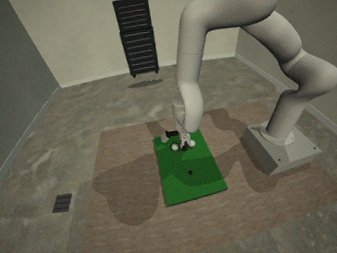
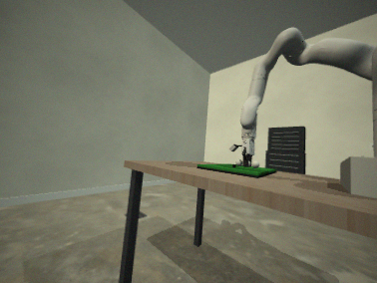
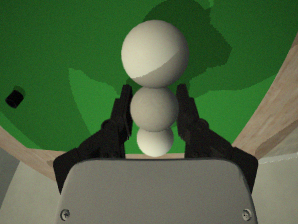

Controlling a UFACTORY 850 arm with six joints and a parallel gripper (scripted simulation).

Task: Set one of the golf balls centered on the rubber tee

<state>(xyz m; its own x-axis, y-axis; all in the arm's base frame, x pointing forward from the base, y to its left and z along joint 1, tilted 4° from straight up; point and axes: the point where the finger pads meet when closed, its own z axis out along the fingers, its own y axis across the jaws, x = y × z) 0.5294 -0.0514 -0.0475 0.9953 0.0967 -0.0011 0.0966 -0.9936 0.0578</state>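
My hand is right at the white golf ball. The rest, counted from my hand: mat (13 cm to the left, 3 cm below, 1 cm behind).
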